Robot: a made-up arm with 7 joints. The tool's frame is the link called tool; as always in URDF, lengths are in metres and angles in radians. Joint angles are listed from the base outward. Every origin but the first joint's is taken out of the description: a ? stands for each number. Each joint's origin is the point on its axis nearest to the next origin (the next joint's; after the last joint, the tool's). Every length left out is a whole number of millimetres.
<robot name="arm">
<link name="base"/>
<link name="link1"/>
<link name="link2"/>
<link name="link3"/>
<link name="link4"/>
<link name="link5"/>
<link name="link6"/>
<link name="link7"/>
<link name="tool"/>
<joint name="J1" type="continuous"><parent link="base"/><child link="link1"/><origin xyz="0 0.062 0.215" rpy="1.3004 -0.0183 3.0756"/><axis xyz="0 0 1"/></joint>
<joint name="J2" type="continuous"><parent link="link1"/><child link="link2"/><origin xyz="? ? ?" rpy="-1.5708 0 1.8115"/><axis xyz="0 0 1"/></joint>
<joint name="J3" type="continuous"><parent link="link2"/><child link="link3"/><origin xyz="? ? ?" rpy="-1.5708 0 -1.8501"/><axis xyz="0 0 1"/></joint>
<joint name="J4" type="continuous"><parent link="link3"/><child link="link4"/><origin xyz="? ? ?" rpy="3.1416 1.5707 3.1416"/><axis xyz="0 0 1"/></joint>
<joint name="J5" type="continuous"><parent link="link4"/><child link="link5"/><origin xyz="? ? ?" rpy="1.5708 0 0"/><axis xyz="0 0 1"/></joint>
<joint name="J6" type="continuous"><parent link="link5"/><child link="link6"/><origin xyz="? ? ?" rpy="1.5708 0 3.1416"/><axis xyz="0 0 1"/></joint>
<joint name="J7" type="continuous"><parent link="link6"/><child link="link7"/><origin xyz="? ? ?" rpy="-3.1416 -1.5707 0"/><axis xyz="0 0 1"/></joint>
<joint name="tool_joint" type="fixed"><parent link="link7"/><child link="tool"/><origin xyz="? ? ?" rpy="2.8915 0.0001 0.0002"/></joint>
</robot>
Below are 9 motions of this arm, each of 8 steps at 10 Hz.
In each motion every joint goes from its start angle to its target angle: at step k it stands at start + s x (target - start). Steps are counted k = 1, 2, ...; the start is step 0. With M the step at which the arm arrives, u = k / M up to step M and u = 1 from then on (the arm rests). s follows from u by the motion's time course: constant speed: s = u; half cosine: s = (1 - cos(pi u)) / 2; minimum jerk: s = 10 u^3 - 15 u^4 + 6 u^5.
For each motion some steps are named. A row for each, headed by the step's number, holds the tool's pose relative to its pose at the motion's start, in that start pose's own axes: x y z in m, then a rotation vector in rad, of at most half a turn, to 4 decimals.
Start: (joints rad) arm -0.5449 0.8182 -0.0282 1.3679 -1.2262 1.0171 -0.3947
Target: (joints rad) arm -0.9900 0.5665 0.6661 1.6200 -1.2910 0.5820 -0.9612
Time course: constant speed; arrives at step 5
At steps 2, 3, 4, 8:
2: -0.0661 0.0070 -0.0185 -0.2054 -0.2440 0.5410
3: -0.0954 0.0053 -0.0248 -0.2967 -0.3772 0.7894
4: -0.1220 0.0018 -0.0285 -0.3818 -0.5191 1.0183
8: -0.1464 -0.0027 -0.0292 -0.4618 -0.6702 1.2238

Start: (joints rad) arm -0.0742 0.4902 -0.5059 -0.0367 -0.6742 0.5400 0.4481
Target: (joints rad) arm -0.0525 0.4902 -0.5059 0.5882 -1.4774 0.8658 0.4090
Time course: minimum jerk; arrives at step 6
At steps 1, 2, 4, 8:
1: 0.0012 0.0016 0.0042 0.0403 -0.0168 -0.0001
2: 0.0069 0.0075 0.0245 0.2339 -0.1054 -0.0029
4: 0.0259 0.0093 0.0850 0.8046 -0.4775 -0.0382
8: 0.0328 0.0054 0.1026 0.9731 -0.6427 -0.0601

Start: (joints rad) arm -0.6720 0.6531 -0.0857 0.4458 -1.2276 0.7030 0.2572
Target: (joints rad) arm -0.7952 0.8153 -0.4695 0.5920 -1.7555 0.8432 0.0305
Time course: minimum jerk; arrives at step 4
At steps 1, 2, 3, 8:
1: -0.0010 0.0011 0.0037 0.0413 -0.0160 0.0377
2: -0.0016 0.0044 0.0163 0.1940 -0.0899 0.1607
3: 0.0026 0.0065 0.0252 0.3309 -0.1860 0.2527
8: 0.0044 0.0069 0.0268 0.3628 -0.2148 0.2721

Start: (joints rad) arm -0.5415 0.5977 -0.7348 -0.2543 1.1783 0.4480 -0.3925
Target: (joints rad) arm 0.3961 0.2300 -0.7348 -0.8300 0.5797 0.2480 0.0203
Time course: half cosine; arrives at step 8
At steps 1, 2, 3, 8:
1: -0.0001 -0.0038 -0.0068 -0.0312 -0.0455 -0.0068
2: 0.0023 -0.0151 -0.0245 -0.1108 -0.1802 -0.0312
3: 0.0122 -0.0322 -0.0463 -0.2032 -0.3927 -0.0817
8: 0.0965 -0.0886 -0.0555 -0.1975 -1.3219 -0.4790

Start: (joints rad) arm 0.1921 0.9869 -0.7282 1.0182 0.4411 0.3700 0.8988
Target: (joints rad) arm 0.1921 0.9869 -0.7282 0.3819 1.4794 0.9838 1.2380
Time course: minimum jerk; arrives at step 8
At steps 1, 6, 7, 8:
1: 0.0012 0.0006 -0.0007 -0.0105 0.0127 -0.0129
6: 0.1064 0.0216 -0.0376 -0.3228 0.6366 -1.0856
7: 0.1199 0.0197 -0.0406 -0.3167 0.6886 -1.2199
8: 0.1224 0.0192 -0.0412 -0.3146 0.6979 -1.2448

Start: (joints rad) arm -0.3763 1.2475 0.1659 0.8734 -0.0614 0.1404 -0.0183
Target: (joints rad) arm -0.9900 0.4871 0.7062 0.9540 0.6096 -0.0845 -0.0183
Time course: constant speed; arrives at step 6
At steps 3, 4, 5, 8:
3: -0.0245 0.0143 -0.0797 -0.1794 -0.3063 -0.0257
4: -0.0296 0.0148 -0.1092 -0.2393 -0.4021 -0.0164
5: -0.0333 0.0126 -0.1399 -0.3022 -0.4935 0.0036
8: -0.0357 0.0073 -0.1718 -0.3702 -0.5794 0.0347

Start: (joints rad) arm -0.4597 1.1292 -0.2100 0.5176 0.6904 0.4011 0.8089
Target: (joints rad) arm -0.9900 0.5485 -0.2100 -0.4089 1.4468 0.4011 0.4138
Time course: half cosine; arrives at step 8
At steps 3, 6, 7, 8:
3: 0.0702 0.0472 -0.0580 -0.1313 -0.1867 -0.2755
6: 0.2379 0.0700 -0.0757 -0.1576 -0.3377 -0.8955
7: 0.2689 0.0624 -0.0667 -0.1211 -0.3511 -1.0236
8: 0.2791 0.0588 -0.0627 -0.1046 -0.3553 -1.0681

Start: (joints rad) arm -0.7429 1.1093 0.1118 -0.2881 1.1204 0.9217 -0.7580
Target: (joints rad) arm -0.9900 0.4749 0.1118 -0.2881 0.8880 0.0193 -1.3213
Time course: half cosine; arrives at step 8
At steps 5, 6, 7, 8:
5: 0.0124 -0.0258 -0.0826 -0.7447 -0.0948 0.5307
6: 0.0228 -0.0396 -0.0975 -0.9389 -0.0688 0.5961
7: 0.0310 -0.0500 -0.1056 -1.0687 -0.0396 0.6246
8: 0.0340 -0.0538 -0.1081 -1.1140 -0.0271 0.6315

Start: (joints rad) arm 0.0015 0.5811 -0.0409 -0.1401 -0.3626 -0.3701 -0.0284
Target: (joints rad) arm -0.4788 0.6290 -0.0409 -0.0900 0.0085 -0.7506 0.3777
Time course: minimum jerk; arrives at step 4
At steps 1, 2, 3, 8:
1: -0.0010 0.0065 -0.0055 -0.0833 0.0482 -0.0114
2: -0.0068 0.0265 -0.0284 -0.4176 0.2010 -0.0608
3: -0.0152 0.0388 -0.0518 -0.7685 0.3027 -0.1105
8: -0.0177 0.0409 -0.0576 -0.8616 0.3209 -0.1220

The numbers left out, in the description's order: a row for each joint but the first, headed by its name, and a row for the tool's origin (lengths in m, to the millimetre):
J2: 0.02 -0.04 0
J3: -0.077 0.047 0
J4: -0.03 0.015 0
J5: -0.015 -0.123 0
J6: -0.014 -0.019 0
J7: 0.011 0.061 0
tool: -0.005 -0.022 0

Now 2 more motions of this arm.
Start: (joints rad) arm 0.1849 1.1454 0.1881 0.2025 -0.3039 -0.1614 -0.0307
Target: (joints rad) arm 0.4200 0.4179 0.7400 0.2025 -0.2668 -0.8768 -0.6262
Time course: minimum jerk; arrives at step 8
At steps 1, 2, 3, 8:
1: 0.0003 -0.0002 -0.0010 -0.0085 -0.0105 0.0003
2: 0.0023 -0.0017 -0.0062 -0.0543 -0.0634 -0.0005
3: 0.0086 -0.0065 -0.0143 -0.1400 -0.1450 -0.0118
8: 0.0443 -0.0536 -0.0229 -0.3480 -0.1728 -0.1163

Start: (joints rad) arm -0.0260 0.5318 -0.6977 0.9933 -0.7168 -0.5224 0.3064
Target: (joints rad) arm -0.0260 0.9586 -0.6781 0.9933 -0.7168 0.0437 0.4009
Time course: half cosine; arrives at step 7
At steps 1, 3, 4, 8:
1: 0.0048 0.0012 0.0035 0.0226 0.0282 -0.0112
3: 0.0412 0.0075 0.0242 0.1766 0.2177 -0.1012
4: 0.0678 0.0094 0.0343 0.2768 0.3375 -0.1723
8: 0.1174 0.0080 0.0441 0.4504 0.5356 -0.3177

